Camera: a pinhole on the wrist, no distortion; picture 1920 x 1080 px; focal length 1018.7 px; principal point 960.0 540.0 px. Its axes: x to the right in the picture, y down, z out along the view. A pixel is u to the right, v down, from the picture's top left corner.
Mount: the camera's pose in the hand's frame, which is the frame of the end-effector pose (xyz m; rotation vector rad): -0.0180 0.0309 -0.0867 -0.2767 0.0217 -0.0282
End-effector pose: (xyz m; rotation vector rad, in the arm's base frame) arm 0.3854 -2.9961 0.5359 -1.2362 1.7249 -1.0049
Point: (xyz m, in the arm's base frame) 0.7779 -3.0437 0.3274
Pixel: 946.7 271.2
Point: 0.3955 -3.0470 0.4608
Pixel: 1499.3 445.9
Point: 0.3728 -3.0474 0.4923
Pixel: 1726.2 298.1
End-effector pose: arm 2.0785 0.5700 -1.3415 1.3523 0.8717 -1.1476
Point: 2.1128 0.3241 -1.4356
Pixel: 1416.5 288.0
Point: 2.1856 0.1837 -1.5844
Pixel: 1685.5 401.8
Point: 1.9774 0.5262 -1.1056
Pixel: outside the picture
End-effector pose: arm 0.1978 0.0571 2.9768 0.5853 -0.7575 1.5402
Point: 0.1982 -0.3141 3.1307
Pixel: 683.3 139.9
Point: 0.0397 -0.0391 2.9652
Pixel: 729.0 965.7
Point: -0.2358 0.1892 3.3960
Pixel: outside the picture
